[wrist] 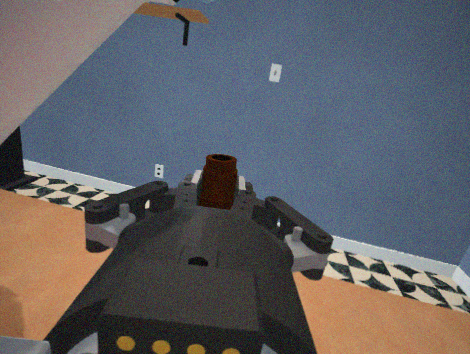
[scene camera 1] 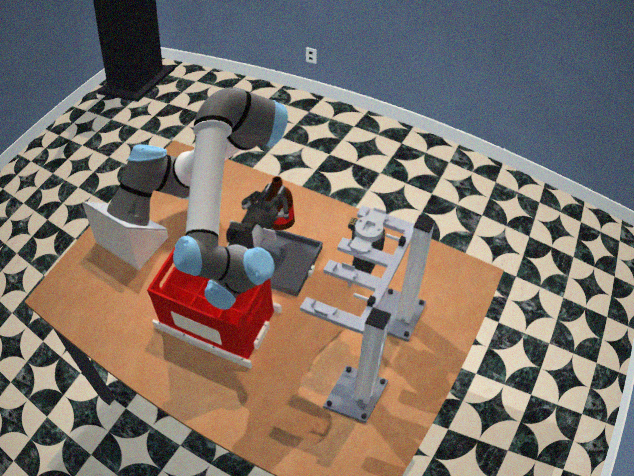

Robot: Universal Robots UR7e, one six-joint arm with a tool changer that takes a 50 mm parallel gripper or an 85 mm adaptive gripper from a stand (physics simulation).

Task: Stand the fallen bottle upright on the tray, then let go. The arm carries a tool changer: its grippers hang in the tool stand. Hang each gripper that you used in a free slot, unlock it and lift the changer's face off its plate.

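Pixels of known places: arm's base, origin of its link: [scene camera 1: 127, 217].
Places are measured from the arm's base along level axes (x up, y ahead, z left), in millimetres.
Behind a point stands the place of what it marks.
Note:
The brown bottle [scene camera 1: 284, 219] @(x 19, y 464, z 175 mm) [wrist: 219, 187] @(x 112, y 436, z 187 mm) with a red label is held at its neck, mouth up and looking somewhat tilted. It is at the back edge of the dark grey tray [scene camera 1: 315, 252] @(x -94, y 549, z 192 mm); whether its base touches anything cannot be told. My gripper [scene camera 1: 278, 196] [wrist: 220, 184], the black adaptive one on the changer, is shut on the bottle's neck and reaches in from the left. In the wrist view its body hides the bottle's lower part. The tool stand [scene camera 1: 420, 266] @(x 134, y 873, z 77 mm) holds another gripper [scene camera 1: 369, 235] in its back slot; two nearer slots are free.
A red crate [scene camera 1: 204, 327] @(x -11, y 429, z -217 mm) with white rails around its base stands in front of the tray, under the arm's wrist joints. A white angled panel [scene camera 1: 120, 238] @(x -1, y 33, z -80 mm) stands by the arm's base at left. The tool stand's front post [scene camera 1: 369, 358] @(x 112, y 853, z -195 mm) rises at the right front.

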